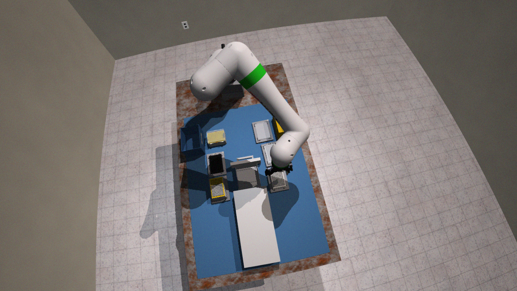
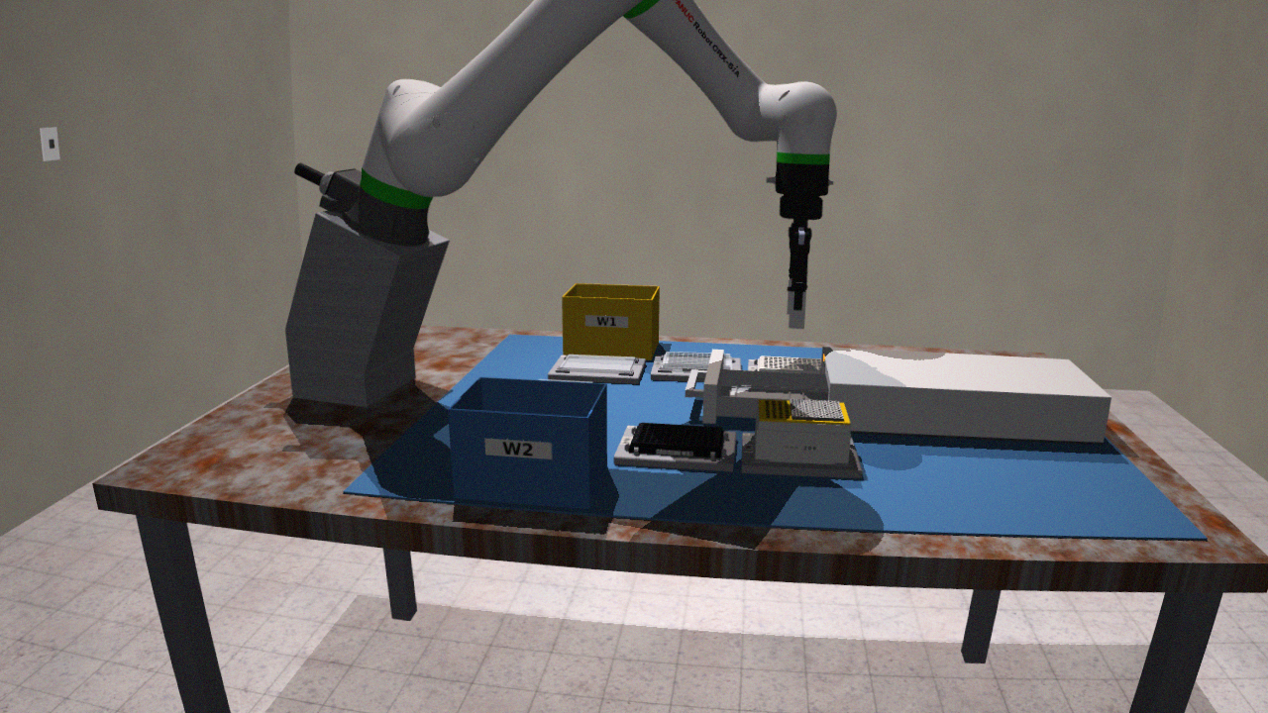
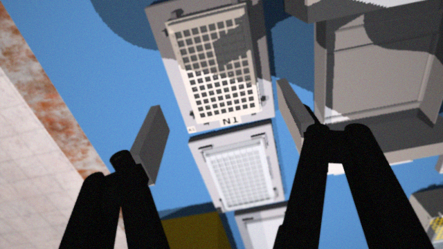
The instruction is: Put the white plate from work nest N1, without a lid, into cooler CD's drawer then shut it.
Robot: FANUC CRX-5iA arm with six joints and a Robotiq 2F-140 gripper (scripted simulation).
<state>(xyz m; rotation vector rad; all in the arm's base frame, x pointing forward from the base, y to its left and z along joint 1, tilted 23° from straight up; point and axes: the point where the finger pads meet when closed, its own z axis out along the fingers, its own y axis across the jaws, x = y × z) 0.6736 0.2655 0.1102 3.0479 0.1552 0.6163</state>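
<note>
Now: the white plate 110 mm below my hand. Also, from my hand: cooler CD: 170 mm to the right, 130 mm ahead, 100 mm below; grey nest N1: 120 mm below; grey drawer: 190 mm to the right, 100 mm below.
</note>
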